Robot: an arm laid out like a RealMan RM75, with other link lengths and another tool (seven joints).
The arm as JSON. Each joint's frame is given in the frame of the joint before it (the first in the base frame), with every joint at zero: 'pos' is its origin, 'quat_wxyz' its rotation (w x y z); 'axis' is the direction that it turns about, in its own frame. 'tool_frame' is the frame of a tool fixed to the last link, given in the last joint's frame.
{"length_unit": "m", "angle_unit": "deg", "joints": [
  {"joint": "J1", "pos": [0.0, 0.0, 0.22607], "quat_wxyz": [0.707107, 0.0, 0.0, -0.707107], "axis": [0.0, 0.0, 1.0]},
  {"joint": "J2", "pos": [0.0, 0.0, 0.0], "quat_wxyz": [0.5, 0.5, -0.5, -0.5], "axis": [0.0, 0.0, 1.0]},
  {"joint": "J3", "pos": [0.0, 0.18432, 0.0], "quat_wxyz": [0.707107, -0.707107, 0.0, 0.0], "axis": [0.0, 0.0, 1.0]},
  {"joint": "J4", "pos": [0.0, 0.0, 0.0], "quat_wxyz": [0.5, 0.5, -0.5, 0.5], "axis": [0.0, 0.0, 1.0]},
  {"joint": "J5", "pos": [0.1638, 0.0, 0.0], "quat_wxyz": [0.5, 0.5, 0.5, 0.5], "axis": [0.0, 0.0, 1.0]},
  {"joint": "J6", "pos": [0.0, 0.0, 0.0], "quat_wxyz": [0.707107, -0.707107, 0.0, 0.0], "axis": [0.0, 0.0, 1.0]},
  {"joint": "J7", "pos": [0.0, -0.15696, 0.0], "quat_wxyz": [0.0, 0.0, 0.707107, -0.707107], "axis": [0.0, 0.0, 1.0]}
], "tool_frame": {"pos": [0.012, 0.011, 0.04], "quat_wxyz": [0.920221, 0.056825, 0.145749, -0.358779]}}
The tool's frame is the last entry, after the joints.
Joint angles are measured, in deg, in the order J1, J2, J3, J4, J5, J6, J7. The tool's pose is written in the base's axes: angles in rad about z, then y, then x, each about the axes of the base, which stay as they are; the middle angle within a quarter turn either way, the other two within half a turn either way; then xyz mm. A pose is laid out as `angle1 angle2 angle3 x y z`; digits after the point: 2 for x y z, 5 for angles.
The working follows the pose.
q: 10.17 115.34 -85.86 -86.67 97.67 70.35 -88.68
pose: 2.36545 -0.82416 -3.01378 31.95 264.38 11.44
Where each joint sits with the arm in this pose, in the base's axes (m; each line is computed from the numbers above, not from the rounded line before):
J1: 0.0000 0.0000 0.2261
J2: 0.0000 0.0000 0.2261
J3: 0.1640 0.0294 0.1472
J4: 0.1640 0.0294 0.1472
J5: 0.1486 0.1924 0.1538
J6: 0.1486 0.1924 0.1538
J7: 0.0625 0.2422 0.0324
the tool: 0.0319 0.2644 0.0114

